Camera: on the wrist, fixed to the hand. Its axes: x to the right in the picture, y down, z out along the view.
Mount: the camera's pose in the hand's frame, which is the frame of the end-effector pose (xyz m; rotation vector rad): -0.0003 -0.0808 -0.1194 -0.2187 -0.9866 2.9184
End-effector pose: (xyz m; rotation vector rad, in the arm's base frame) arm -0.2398 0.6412 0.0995 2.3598 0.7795 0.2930
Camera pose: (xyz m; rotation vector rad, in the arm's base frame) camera -0.3231 0.7511 0.1416 0.9571 -2.8615 0.1052
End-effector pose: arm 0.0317 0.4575 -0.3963 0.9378 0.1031 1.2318
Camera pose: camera 0.0284 0.5213 -0.5255 -0.4482 1.6381 -1.3708
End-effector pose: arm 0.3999 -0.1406 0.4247 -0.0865 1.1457 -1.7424
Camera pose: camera 0.2810 -0.0594 0.4177 0.3824 -0.1333 1.0579
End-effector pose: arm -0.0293 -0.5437 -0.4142 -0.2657 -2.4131 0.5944
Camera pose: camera 0.0420 -0.5730 -0.2924 1.9753 0.1106 -0.6553
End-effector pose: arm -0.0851 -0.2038 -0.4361 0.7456 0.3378 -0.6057
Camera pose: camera -0.1446 -0.1647 -0.5615 0.0201 -1.5138 1.8299
